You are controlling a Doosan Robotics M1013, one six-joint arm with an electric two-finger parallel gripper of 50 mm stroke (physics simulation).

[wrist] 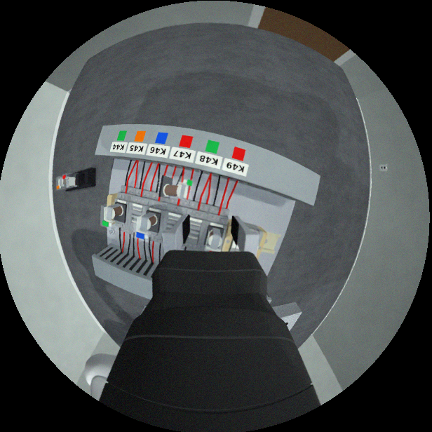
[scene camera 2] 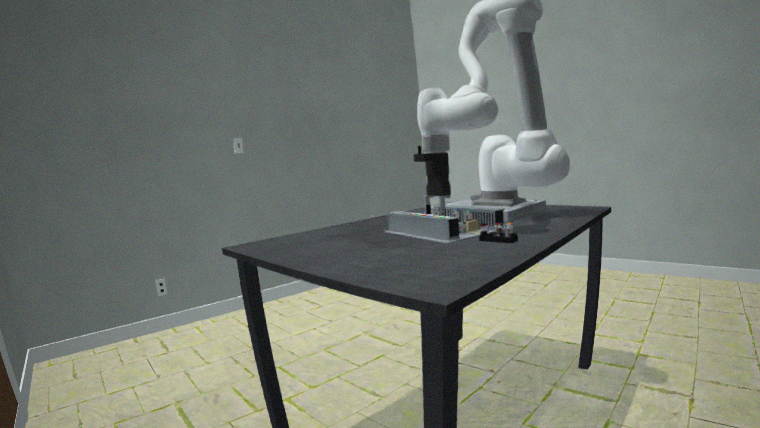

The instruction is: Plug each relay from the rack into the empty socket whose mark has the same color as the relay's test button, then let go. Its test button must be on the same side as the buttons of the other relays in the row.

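Pixels of known places: arm's base, origin of the base link: [scene camera 2: 499, 203].
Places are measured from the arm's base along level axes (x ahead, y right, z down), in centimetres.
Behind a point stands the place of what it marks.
Note:
In the wrist view, my gripper [scene camera 2: 434, 208] {x 42.3, y 4.6, z -0.9 cm} [wrist: 210, 223] is open and empty, with its fingers over the K48–K49 end of the socket row. A loose relay with a green test button [wrist: 171, 190] lies tipped on the terminals and wires on the label side, near K47, apart from the fingers. A green-button relay [wrist: 114, 213] stands at K44, a blue-button relay [wrist: 149, 222] at K46, and another relay [wrist: 215, 239] at K49, partly hidden. The black rack [scene camera 2: 489, 238] {x 53.3, y -20.0, z 2.8 cm} [wrist: 87, 179] holds relays with red and orange buttons. The K48 mark [wrist: 212, 146] is green.
The label duct [scene camera 2: 420, 225] {x 53.1, y 2.9, z 0.2 cm} [wrist: 280, 176] runs along one side of the row and a slotted duct [wrist: 120, 275] along the other. A beige end block [scene camera 2: 472, 225] {x 45.5, y -10.7, z 0.9 cm} [wrist: 270, 243] stands beyond K49. Red and black wires flank the sockets. The dark table [scene camera 2: 340, 265] {x 88.4, y 1.1, z 3.7 cm} bears everything.

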